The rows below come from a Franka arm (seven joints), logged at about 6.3 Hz.
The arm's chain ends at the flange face. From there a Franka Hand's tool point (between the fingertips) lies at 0.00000 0.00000 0.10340 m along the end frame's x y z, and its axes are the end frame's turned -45 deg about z.
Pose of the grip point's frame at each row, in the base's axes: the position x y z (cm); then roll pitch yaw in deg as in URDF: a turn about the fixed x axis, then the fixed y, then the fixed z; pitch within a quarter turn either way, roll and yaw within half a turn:
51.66, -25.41, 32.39, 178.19, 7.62, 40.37
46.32, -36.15, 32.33, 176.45, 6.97, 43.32
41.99, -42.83, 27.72, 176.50, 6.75, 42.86
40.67, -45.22, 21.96, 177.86, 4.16, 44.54
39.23, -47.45, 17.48, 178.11, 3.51, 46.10
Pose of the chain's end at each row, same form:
52.49, -24.27, 42.63, 173.33, 4.11, -4.75
46.79, -34.82, 42.57, 172.57, 2.43, -1.62
42.45, -41.54, 37.97, 172.76, 2.31, -2.08
40.93, -44.42, 32.27, 175.55, 1.43, -0.44
39.42, -46.76, 27.79, 176.18, 1.15, 1.12

